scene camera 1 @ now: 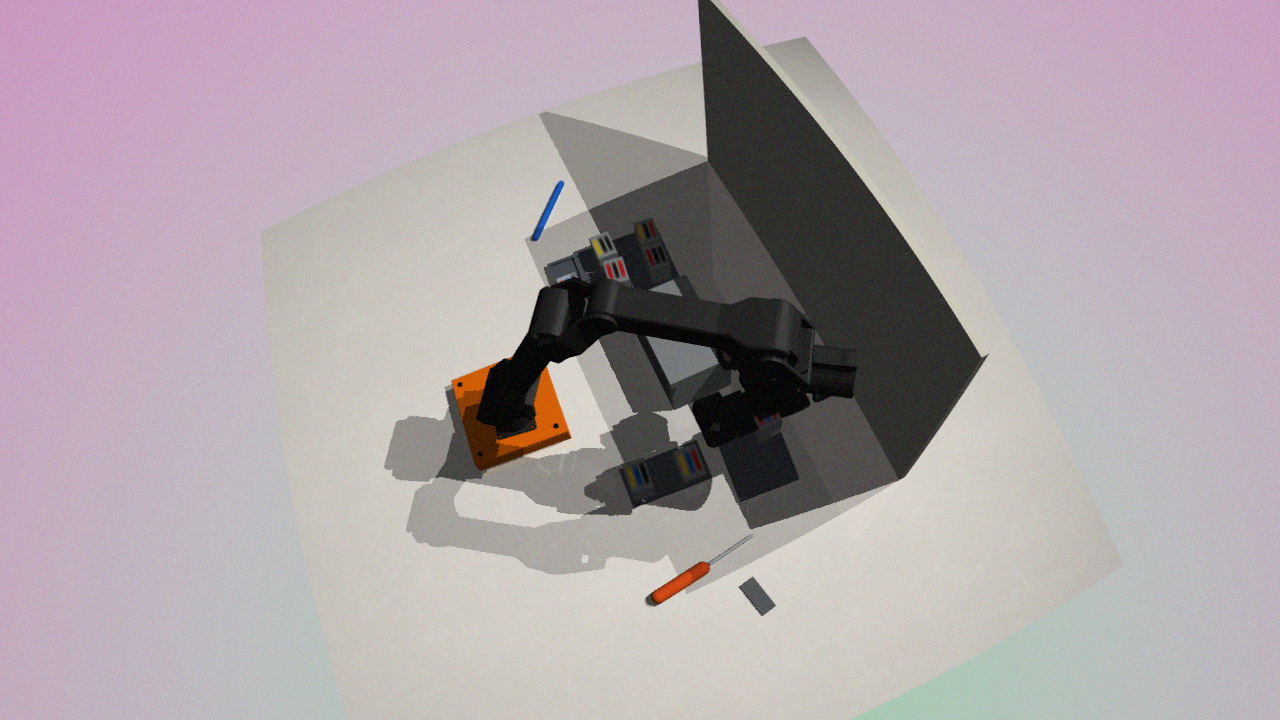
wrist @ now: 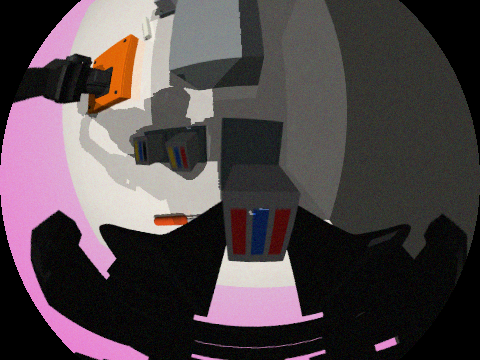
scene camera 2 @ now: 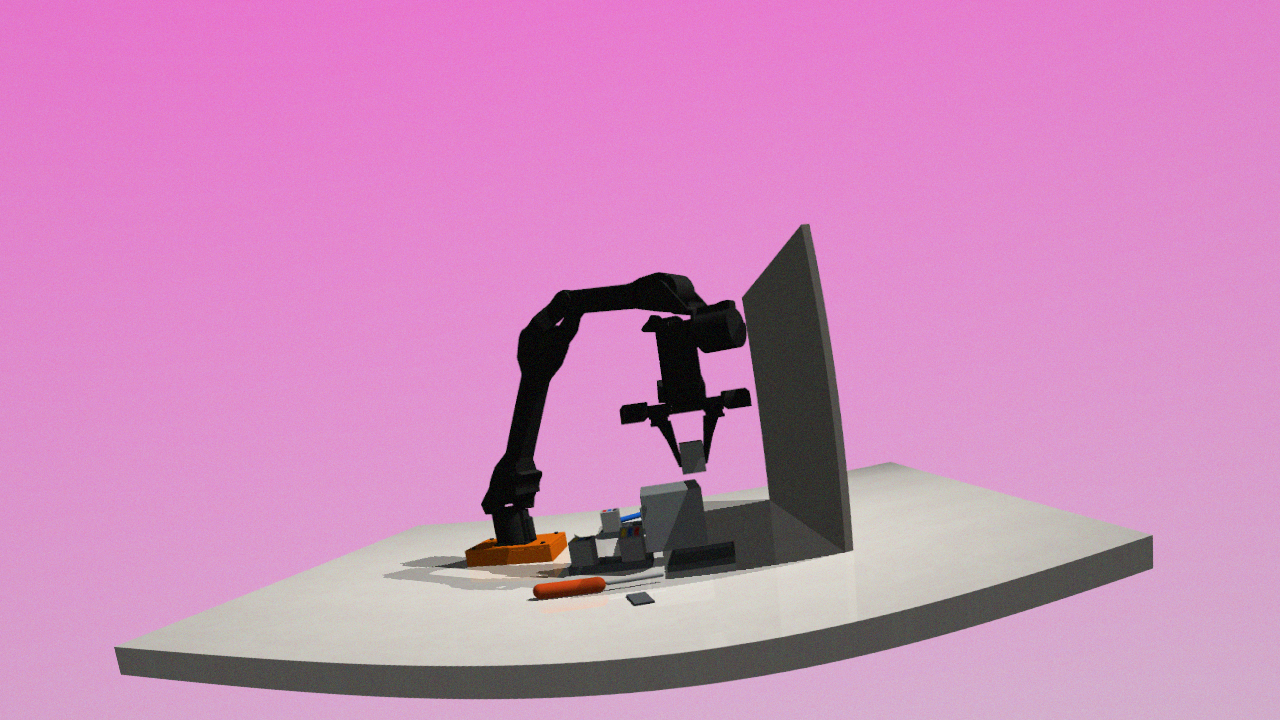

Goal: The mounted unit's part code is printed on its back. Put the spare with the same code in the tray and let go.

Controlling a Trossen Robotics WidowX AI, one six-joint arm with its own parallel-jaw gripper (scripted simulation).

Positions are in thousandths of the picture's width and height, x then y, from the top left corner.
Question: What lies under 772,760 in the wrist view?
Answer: My gripper.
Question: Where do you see a grey unit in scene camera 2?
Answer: At 526,713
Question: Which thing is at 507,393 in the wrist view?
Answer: A dark flat tray.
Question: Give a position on a dark flat tray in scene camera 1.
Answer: At 590,649
